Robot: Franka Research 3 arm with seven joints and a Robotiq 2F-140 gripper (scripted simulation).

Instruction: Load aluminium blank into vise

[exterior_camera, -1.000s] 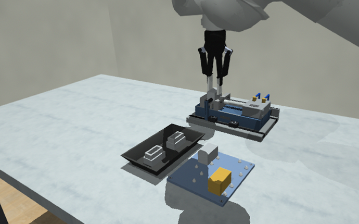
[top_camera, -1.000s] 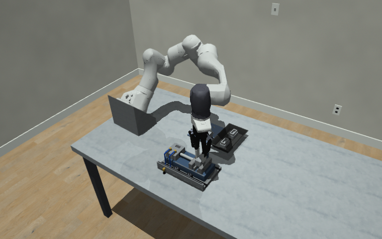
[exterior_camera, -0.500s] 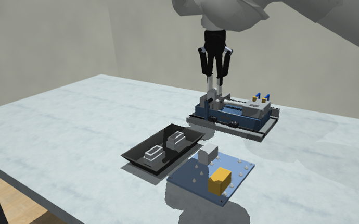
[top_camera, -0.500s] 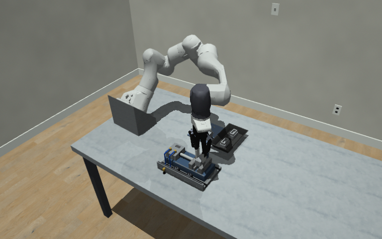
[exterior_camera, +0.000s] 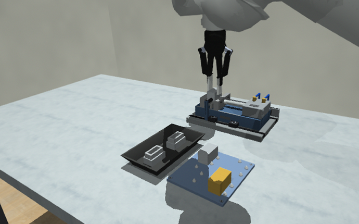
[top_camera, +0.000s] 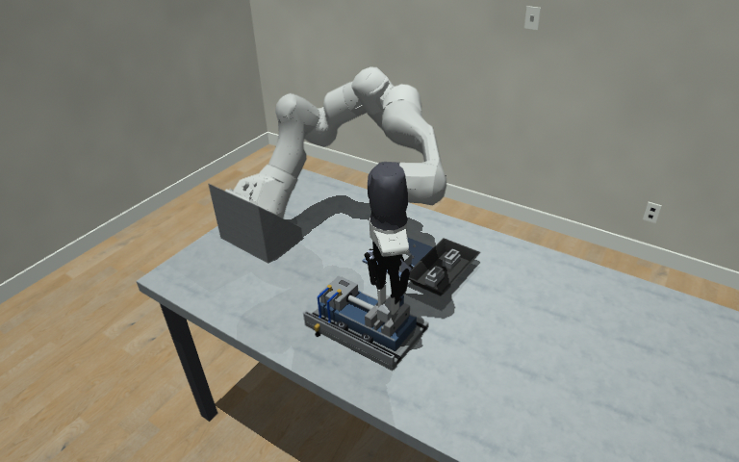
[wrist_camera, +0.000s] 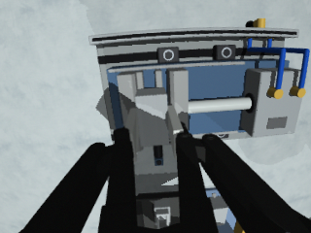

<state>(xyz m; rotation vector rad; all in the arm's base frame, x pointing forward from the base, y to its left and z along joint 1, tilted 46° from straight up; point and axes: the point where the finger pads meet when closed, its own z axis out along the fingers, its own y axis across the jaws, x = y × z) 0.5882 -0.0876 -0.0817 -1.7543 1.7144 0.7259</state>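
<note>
The fixed jaw is 6 cm below my hand and 3 cm ahead of it. From my hand the other things lie so: brass blank 36 cm to the left, 23 cm behind, 11 cm below.
</note>
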